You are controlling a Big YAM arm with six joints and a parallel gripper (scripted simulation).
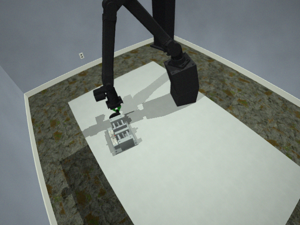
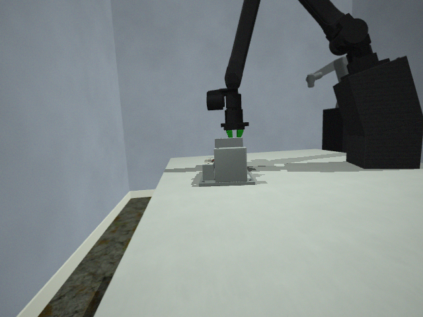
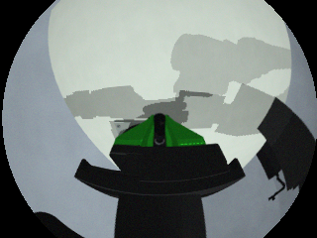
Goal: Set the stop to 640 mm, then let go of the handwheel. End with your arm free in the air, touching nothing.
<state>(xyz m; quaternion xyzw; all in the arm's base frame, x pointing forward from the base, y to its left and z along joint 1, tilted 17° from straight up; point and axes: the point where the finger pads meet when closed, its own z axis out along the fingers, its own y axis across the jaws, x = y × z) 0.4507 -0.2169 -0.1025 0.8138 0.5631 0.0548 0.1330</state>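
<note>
My gripper is now 2 cm short of the handwheel and 2 cm to the right of it.
</note>
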